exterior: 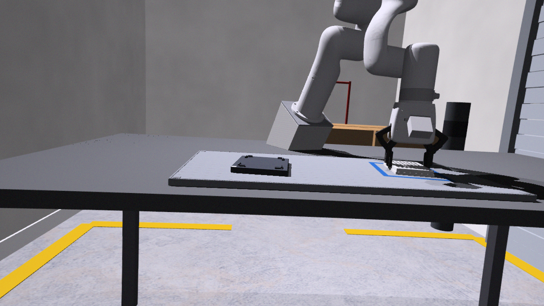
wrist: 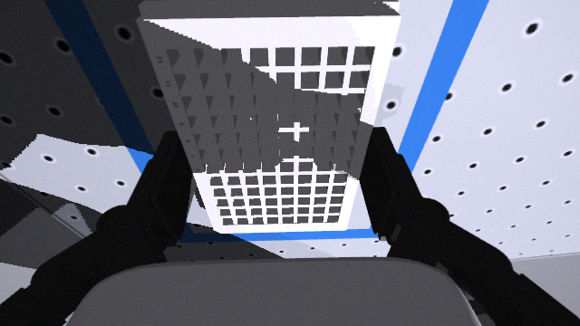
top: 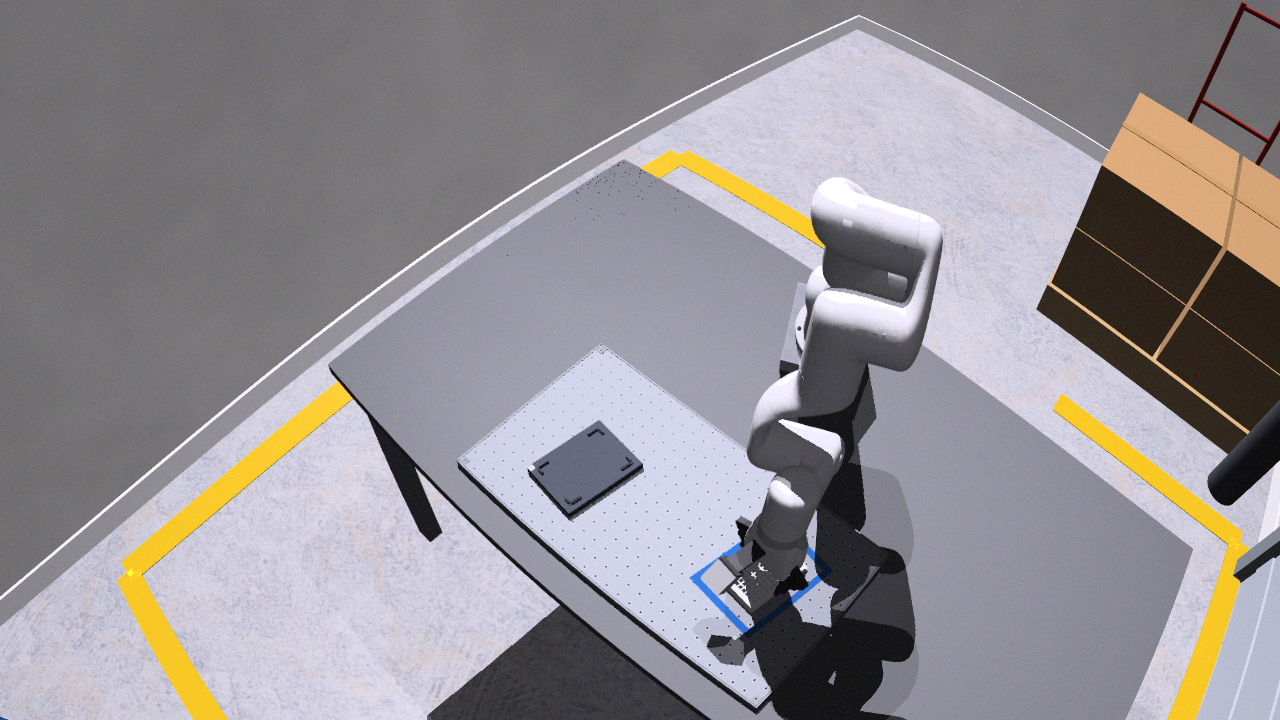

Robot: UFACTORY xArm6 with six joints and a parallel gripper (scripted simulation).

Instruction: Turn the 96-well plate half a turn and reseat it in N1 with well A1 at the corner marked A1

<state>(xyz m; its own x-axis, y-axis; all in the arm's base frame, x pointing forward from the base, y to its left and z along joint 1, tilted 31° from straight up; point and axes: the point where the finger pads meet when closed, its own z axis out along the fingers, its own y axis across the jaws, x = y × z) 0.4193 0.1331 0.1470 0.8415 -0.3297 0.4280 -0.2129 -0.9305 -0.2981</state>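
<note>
Right now my hand is 1 cm above the white 96-well plate. From my hand the other things lie so: A1 label: 44 cm to the right, 8 cm ahead, 1 cm below; then plate nest N1: 37 cm to the right, 2 cm ahead, 1 cm below.
</note>
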